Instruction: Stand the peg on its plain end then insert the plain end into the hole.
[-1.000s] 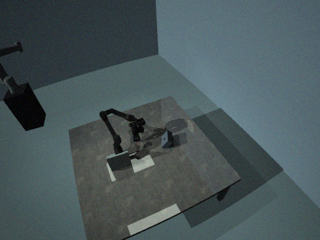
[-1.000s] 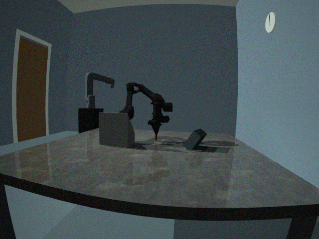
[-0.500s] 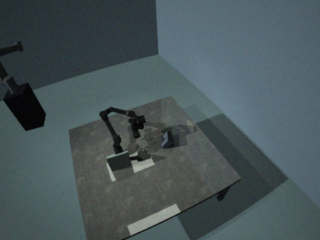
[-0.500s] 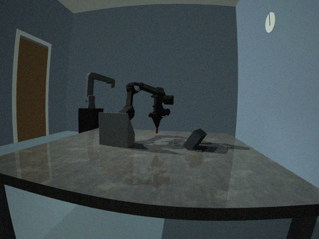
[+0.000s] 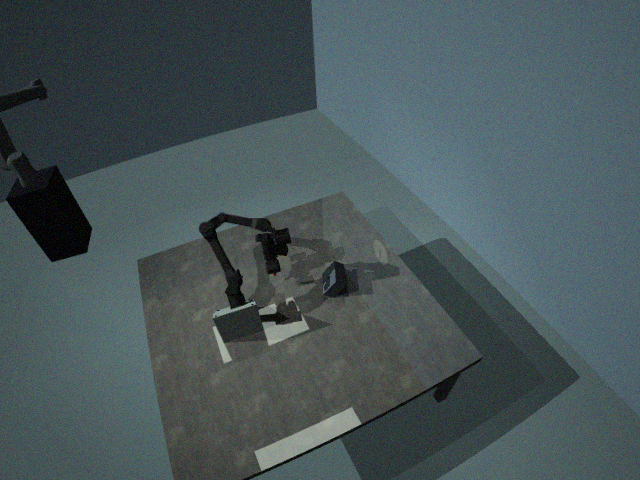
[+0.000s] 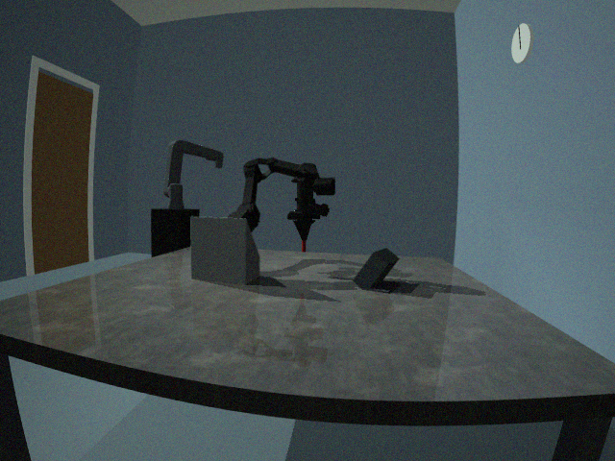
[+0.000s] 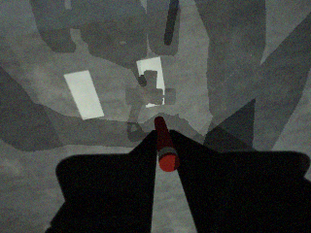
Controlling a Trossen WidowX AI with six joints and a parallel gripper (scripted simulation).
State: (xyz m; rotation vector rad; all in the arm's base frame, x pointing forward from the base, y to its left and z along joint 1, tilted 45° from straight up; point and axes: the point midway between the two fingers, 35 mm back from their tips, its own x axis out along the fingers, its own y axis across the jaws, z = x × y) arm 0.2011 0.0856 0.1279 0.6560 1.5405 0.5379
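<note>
My gripper tip is 260 mm short of the sloped panel, 110 mm to the left of it and 60 mm above it. From my gripper tip the other things lie so: red peg: 20 mm above.
</note>
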